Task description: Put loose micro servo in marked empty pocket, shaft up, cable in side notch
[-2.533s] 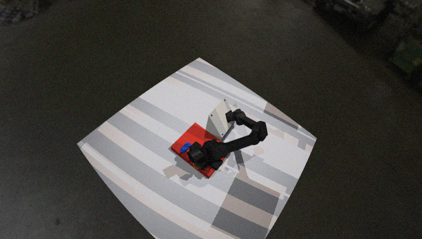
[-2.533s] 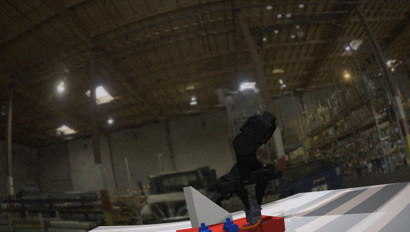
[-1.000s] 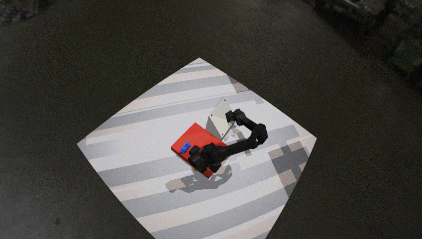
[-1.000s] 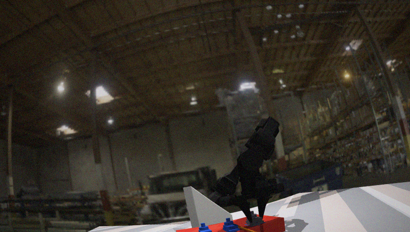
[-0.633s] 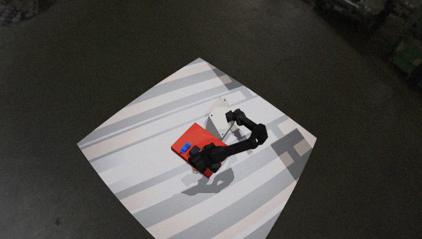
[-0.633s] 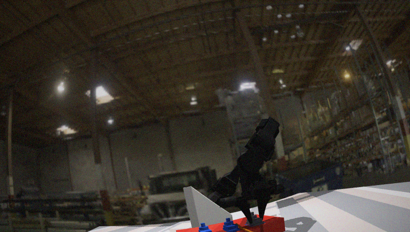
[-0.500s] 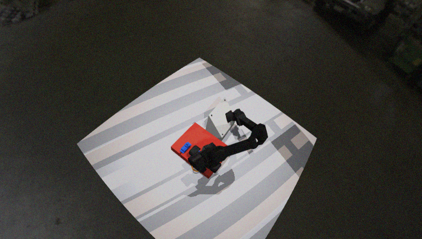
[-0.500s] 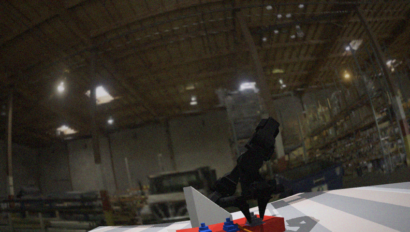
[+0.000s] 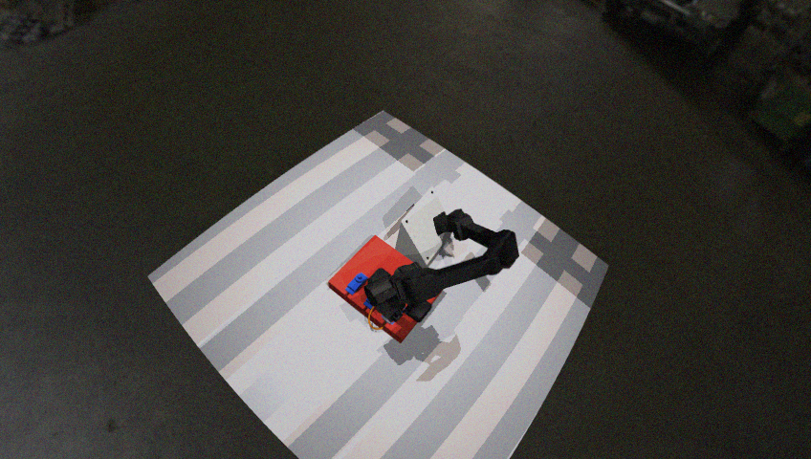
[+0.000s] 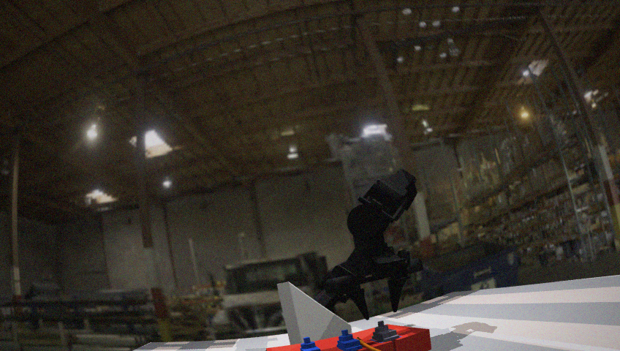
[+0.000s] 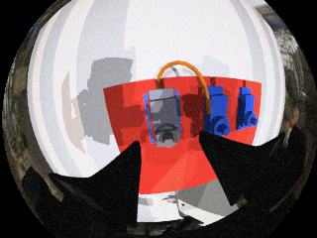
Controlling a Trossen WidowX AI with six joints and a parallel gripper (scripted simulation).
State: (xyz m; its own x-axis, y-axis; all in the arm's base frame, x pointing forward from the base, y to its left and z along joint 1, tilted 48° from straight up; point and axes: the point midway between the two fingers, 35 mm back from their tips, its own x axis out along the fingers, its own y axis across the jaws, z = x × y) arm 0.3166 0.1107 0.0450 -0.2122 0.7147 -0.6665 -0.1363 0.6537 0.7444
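Now: gripper tip 90 mm to the left of the red deck, 90 mm past it and 80 mm above it.
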